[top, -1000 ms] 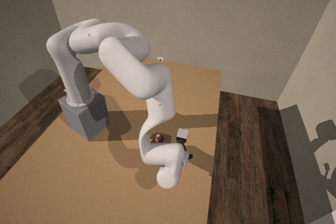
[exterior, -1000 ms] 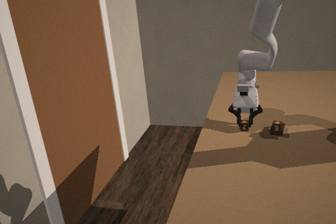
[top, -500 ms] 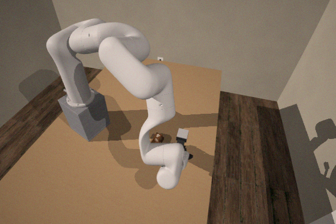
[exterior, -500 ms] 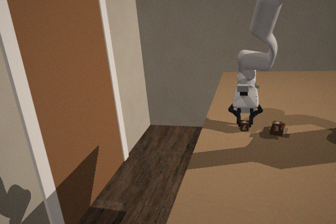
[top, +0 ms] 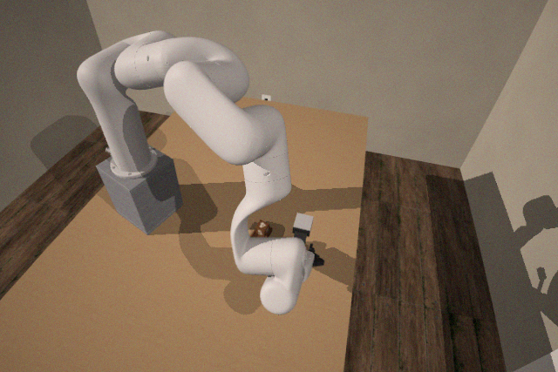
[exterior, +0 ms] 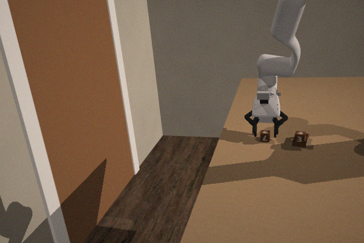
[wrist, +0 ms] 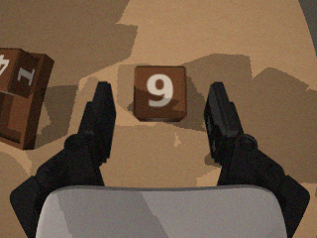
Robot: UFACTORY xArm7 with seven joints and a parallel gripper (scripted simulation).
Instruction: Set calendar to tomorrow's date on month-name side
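Right now my hand is 1 cm to the right of the digit cube and 1 cm above it. Also, from my hand: brown calendar tray 12 cm behind, 2 cm below.
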